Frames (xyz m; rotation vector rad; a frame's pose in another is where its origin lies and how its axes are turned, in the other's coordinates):
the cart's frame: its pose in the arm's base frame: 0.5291 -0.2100 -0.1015 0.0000 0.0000 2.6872
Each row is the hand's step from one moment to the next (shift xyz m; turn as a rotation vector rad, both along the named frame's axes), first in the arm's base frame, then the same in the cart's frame.
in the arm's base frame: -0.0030 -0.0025 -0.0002 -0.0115 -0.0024 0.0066
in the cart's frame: 0.0016 0.0036 -0.0002 0.0093 0.0072 0.0066
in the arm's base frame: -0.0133 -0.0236 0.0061 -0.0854 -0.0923 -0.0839
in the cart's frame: 0.0016 0.0270 0.0061 0.0362 0.1204 -0.0839
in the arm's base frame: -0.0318 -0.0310 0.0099 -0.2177 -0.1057 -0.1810
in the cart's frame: 0.0150 0.0418 0.0099 0.1492 0.1905 -0.1810
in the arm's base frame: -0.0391 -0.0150 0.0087 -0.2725 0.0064 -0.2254
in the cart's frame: 0.0285 0.0306 0.0087 0.2477 0.1139 -0.2254
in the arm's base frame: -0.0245 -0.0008 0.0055 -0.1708 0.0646 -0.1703
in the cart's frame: 0.0217 0.0115 0.0055 0.1818 0.0169 -0.1703
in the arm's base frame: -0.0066 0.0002 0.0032 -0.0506 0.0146 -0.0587
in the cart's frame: 0.0060 0.0027 0.0032 0.0519 0.0091 -0.0587
